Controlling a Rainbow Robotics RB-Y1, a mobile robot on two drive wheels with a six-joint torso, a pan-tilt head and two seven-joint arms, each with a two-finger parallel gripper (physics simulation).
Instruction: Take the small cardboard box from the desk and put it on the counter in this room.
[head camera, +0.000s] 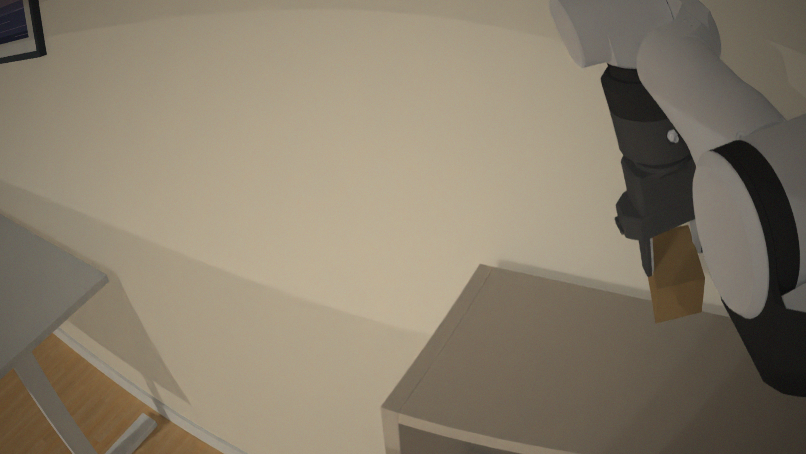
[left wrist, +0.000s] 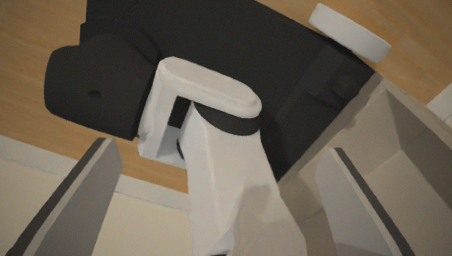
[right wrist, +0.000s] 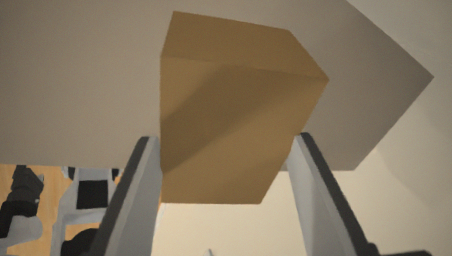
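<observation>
The small cardboard box (head camera: 678, 281) (right wrist: 235, 115) is brown and sits between the fingers of my right gripper (head camera: 674, 256) (right wrist: 225, 148), which is shut on it. In the head view, box and gripper are at the right, over the back part of a grey-brown shelf unit's flat top (head camera: 524, 349) (right wrist: 75, 90). In the right wrist view that top spreads out behind the box; the height between them is hard to tell. My left gripper (left wrist: 220, 156) is open, with its fingers wide apart and no object between them.
A grey table (head camera: 45, 281) stands at the left in the head view, by the beige wall (head camera: 282, 169). A framed picture (head camera: 38, 33) hangs at upper left. In the left wrist view, my dark base (left wrist: 220, 40) is close beside the shelf unit (left wrist: 365, 130).
</observation>
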